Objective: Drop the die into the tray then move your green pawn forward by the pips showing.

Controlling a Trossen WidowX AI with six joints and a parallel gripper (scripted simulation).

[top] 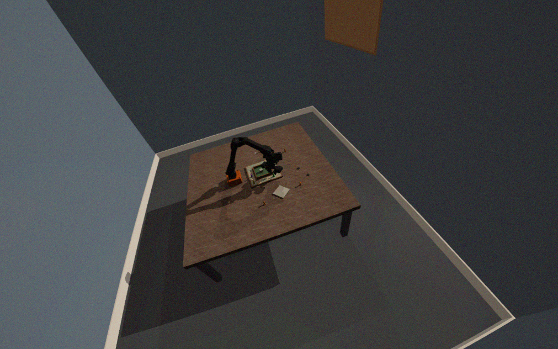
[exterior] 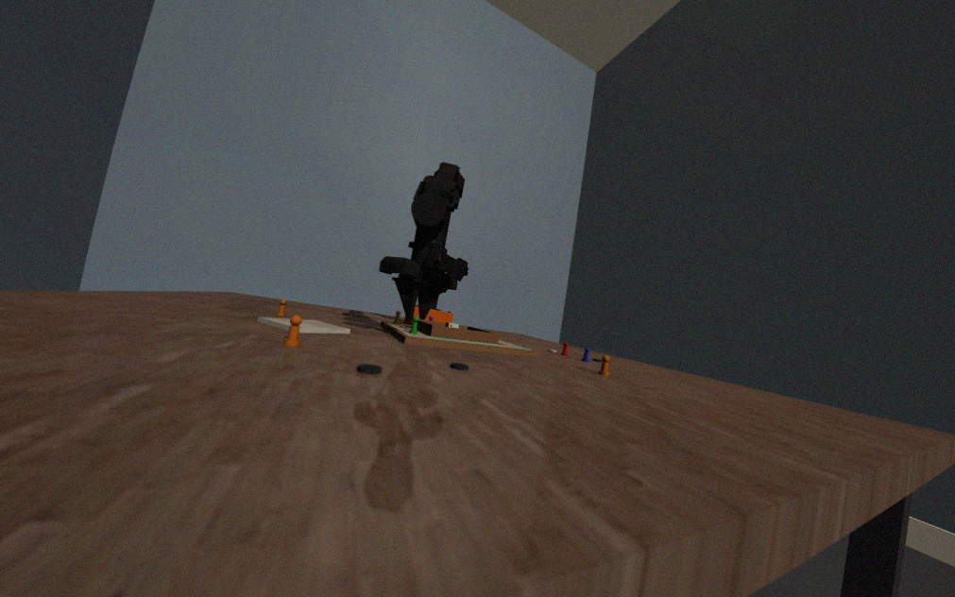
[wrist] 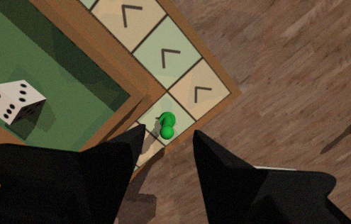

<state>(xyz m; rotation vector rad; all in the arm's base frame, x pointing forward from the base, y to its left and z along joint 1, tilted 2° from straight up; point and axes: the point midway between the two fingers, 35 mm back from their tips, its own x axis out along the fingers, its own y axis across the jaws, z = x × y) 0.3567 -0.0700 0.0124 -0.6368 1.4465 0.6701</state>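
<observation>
The green pawn is 1 cm below my gripper tip. Also, from my gripper tip: white die: 10 cm to the left, 10 cm behind, 2 cm below; then yellow pawn: 18 cm behind, 2 cm to the right, 1 cm below; then white flat block: 18 cm to the right, 4 cm below, 3 cm ahead.
</observation>
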